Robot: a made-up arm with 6 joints.
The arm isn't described. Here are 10 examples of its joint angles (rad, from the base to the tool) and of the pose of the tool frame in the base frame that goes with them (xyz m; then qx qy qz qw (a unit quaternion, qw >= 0)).
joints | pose
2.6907 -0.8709 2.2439 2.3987 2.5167 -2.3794 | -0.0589 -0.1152 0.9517 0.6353 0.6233 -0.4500 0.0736
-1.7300 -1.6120 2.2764 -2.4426 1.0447 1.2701 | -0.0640 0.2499 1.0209 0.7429 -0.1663 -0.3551 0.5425
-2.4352 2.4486 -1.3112 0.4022 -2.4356 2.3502 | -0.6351 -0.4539 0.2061 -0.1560 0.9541 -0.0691 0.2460
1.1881 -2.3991 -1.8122 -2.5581 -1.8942 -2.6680 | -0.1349 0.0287 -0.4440 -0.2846 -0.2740 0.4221 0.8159
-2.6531 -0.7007 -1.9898 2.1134 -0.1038 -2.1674 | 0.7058 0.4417 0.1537 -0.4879 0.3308 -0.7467 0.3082
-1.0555 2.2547 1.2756 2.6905 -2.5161 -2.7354 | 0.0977 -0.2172 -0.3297 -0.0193 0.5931 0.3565 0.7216
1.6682 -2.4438 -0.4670 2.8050 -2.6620 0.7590 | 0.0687 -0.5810 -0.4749 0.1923 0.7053 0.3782 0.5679
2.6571 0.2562 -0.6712 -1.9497 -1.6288 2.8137 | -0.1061 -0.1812 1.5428 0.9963 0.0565 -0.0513 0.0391
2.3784 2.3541 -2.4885 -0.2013 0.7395 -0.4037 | -0.2876 0.3837 0.7698 0.6586 -0.5660 -0.4920 0.0618
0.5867 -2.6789 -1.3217 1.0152 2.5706 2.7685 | -0.0236 0.1117 -0.5382 -0.9211 0.2792 0.2385 0.1298
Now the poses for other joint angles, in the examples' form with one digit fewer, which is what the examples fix.
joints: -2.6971 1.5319 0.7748 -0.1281 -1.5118 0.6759
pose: -1.131 -0.530 0.170 0.743 0.219 0.057 0.630
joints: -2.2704 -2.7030 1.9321 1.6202 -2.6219 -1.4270
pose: 0.232 0.422 0.188 -0.229 -0.290 0.313 0.875
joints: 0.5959 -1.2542 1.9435 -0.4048 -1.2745 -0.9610
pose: -0.284 -0.155 1.227 0.065 0.421 0.279 0.860
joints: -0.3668 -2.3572 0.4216 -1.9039 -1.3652 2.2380
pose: -0.887 0.568 -0.201 -0.122 0.442 -0.380 0.803
